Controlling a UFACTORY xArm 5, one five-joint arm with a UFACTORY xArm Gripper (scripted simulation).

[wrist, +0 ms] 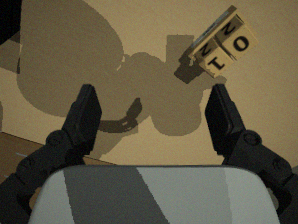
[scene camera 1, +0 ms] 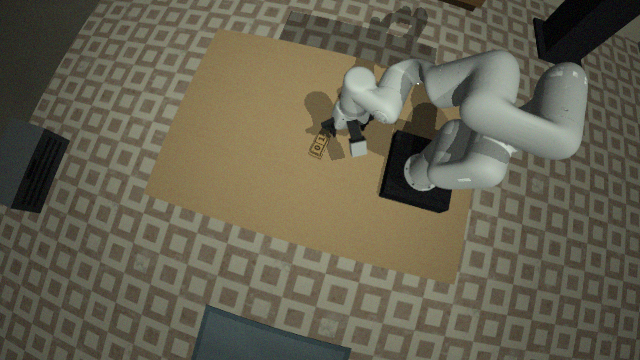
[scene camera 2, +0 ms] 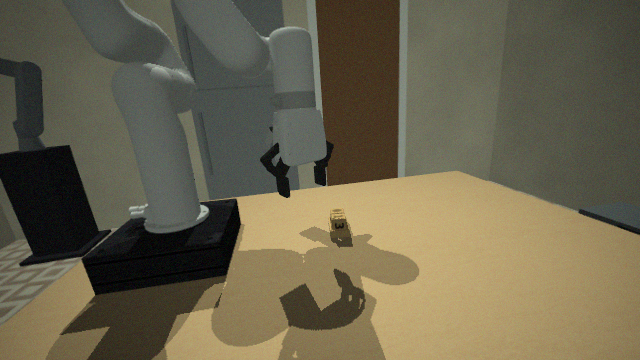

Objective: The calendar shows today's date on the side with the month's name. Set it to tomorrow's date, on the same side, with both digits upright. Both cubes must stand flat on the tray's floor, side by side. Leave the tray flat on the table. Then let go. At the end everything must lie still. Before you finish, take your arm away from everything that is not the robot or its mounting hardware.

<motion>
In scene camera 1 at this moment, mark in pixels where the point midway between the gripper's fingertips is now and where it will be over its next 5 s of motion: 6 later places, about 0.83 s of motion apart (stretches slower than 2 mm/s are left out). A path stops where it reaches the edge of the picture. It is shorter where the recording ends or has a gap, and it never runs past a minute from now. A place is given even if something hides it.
The gripper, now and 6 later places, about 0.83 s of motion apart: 347, 129; 346, 136; 348, 130; 343, 130; 328, 138; 311, 145; 296, 153
</motion>
